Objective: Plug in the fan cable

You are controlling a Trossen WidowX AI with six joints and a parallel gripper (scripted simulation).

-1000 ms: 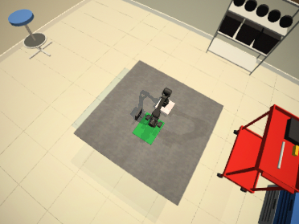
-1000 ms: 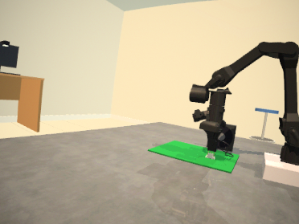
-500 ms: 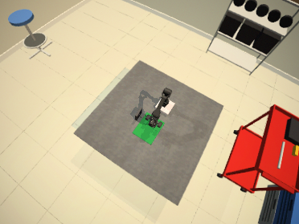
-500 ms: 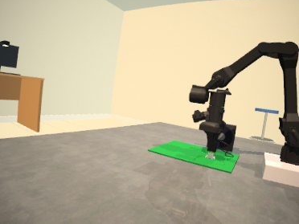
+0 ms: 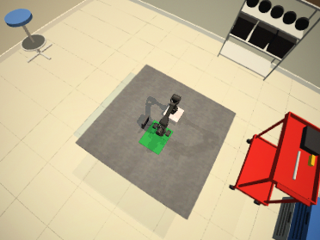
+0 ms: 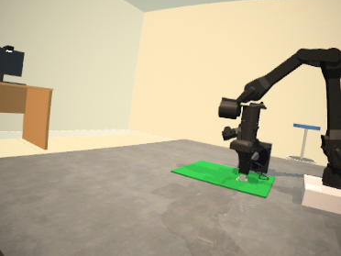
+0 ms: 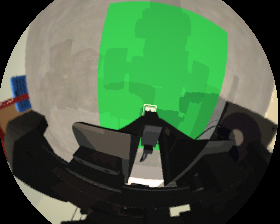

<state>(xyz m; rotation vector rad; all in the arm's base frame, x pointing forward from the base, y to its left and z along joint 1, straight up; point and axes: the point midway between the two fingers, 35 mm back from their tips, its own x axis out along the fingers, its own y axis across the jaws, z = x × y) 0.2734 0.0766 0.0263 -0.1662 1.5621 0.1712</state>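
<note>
Now: the dark fan plug 1 cm behind my gripper tip and 1 cm above it. Round my gripper tip: green board: 5 cm ahead, 1 cm to the right, 5 cm below; then black fan: 3 cm ahead, 19 cm to the right, 2 cm above.
</note>
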